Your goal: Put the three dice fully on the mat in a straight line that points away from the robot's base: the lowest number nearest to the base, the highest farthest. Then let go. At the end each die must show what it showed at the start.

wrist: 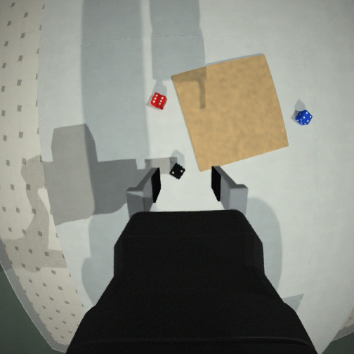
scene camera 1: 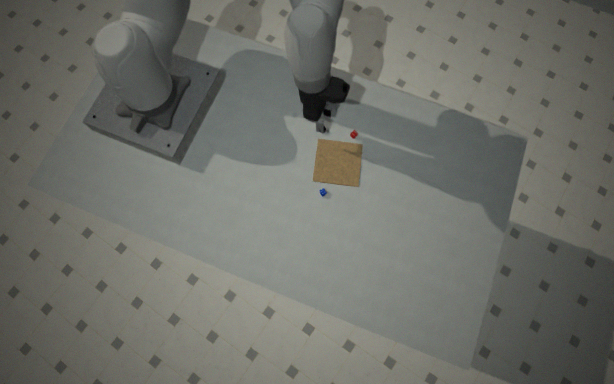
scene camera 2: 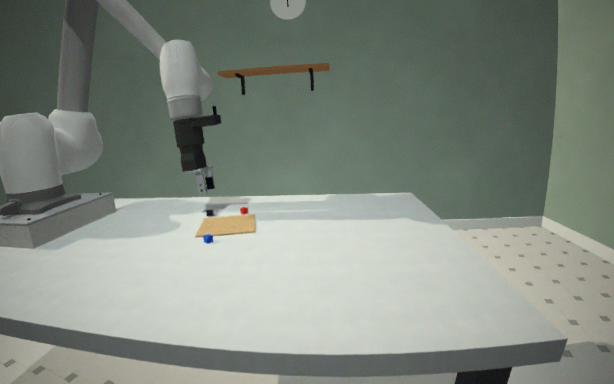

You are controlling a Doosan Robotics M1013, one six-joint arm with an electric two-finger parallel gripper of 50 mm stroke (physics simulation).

Labels:
tan square mat: wrist 231, 109; scene camera 1; scene camera 2
same spot on tan square mat: (scene camera 2: 240, 224) = (scene camera 1: 348, 167)

